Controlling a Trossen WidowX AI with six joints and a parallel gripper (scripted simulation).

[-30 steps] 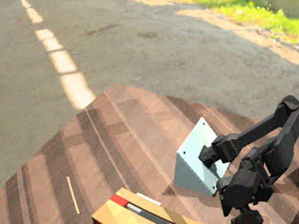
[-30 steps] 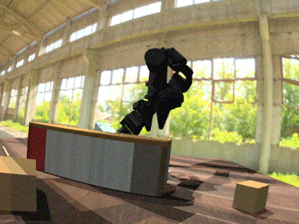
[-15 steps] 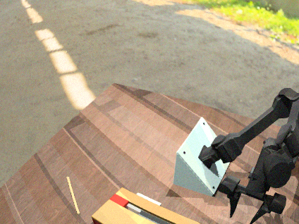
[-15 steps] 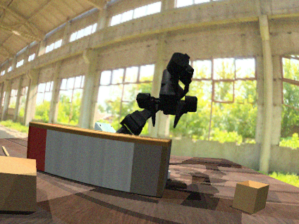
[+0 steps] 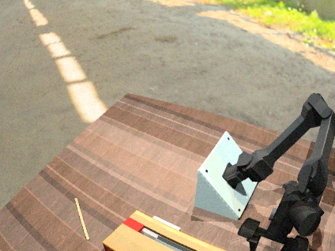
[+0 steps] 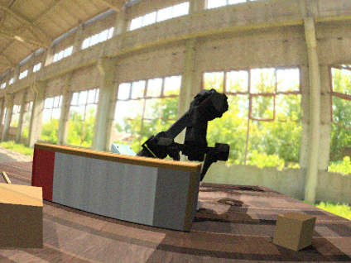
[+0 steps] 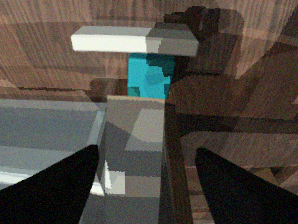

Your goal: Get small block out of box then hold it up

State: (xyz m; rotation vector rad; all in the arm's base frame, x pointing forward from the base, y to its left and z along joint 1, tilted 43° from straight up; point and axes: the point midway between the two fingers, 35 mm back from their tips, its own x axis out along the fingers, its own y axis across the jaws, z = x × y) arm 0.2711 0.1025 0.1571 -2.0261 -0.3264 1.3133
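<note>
Right now the teal block is 70 mm below my gripper tip and 20 mm behind it. From my gripper tip the other things lie so: box (170 mm to the right, 40 mm ahead, 20 mm below); thin wooden stick (550 mm to the right, 80 mm below, 10 mm ahead).
</note>
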